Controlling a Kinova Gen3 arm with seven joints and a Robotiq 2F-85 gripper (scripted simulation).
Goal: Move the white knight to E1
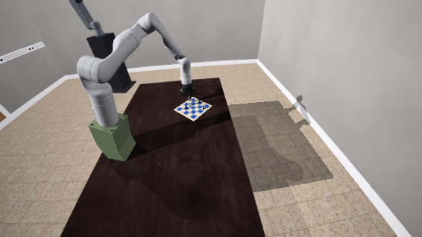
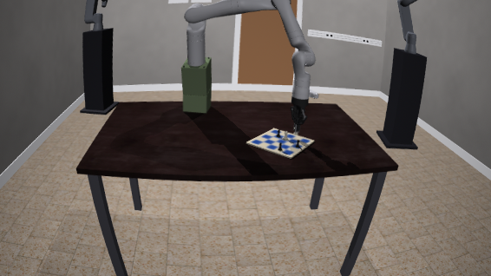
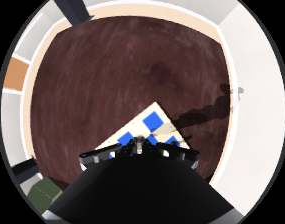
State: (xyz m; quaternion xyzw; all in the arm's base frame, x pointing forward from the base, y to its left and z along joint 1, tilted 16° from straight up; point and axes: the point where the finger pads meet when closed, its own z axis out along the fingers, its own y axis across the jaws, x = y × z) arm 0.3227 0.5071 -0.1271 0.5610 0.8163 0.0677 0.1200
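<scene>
Right now the chessboard is 4 cm ahead of my hand, 6 cm to the right of it and 6 cm below it. Round my hand: white knight 2 cm below.
</scene>
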